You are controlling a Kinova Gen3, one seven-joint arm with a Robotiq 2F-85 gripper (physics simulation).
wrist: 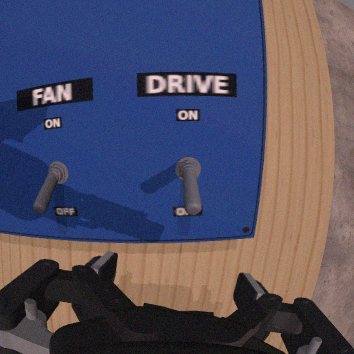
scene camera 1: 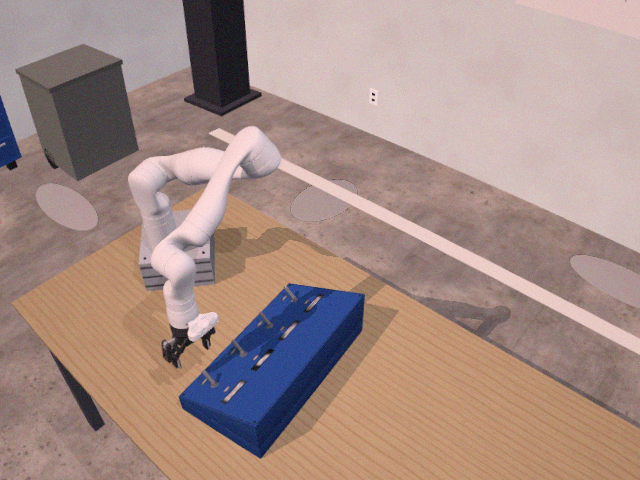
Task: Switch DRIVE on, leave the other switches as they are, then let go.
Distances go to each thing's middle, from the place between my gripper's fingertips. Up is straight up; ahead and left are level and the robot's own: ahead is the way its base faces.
Labels:
The blue switch panel [scene camera 1: 256, 394] is 180 mm to the left of my hand, 130 mm ahead of it and 50 mm below it.

